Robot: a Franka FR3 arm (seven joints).
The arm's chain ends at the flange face. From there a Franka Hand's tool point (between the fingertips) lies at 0.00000 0.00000 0.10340 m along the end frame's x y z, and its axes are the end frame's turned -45 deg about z.
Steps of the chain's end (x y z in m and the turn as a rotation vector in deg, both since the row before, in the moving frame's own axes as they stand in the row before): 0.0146 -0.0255 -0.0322 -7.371 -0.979 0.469; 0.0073 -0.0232 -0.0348 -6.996 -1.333 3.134; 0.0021 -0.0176 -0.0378 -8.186 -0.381 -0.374; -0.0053 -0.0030 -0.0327 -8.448 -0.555 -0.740
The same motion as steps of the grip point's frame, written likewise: 0.0177 0.0004 -0.0331 -4.520 -5.904 0.469; 0.0108 -0.0043 -0.0356 -4.004 -5.889 3.134; 0.0031 -0.0010 -0.0389 -5.519 -6.058 -0.374; -0.0130 0.0042 -0.0338 -5.581 -6.366 -0.740
